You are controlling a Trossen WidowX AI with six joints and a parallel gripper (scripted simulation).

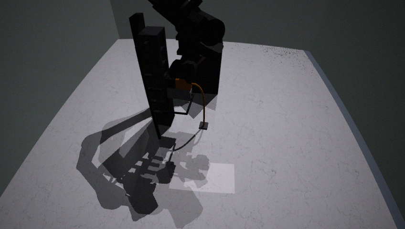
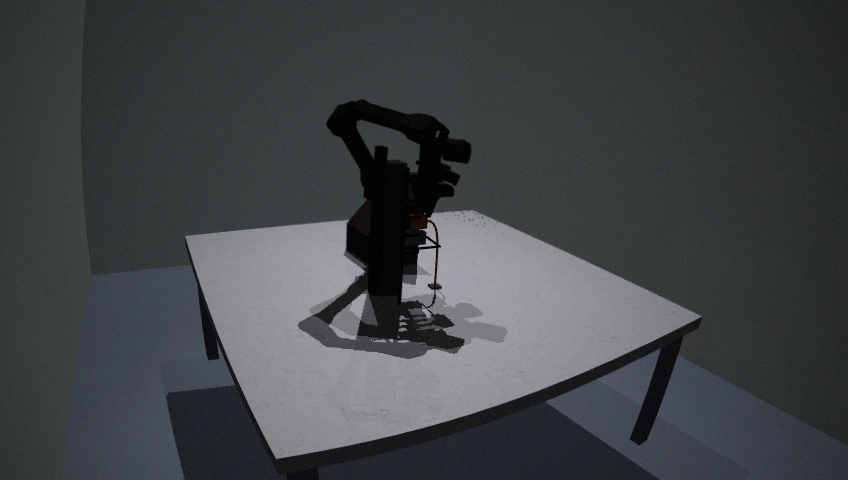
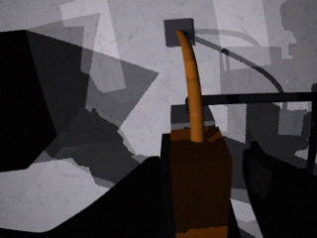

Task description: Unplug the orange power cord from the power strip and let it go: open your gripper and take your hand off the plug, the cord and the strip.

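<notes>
My gripper tip is now 40 mm to the left of the orange plug and 10 mm above it.
</notes>
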